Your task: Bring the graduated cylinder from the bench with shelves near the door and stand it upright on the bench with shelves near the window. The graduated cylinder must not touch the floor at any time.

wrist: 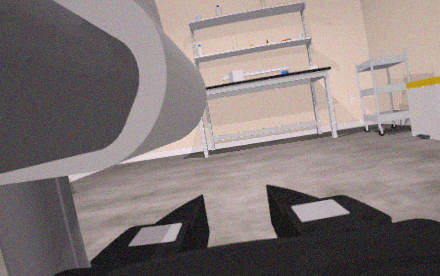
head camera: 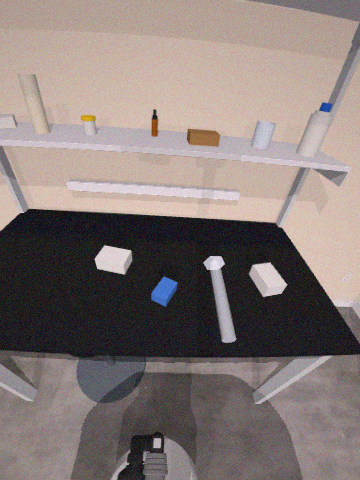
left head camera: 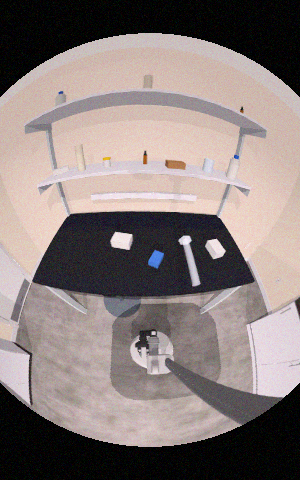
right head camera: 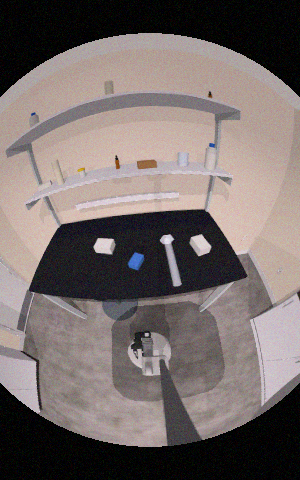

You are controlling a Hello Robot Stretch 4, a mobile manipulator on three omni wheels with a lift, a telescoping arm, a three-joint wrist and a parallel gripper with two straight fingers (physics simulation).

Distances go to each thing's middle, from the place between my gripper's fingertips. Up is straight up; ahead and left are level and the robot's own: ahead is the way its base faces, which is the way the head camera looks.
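There is the graduated cylinder (head camera: 214, 263), and I see that it is a long way to the right of my hand, well ahead of it and far above it.
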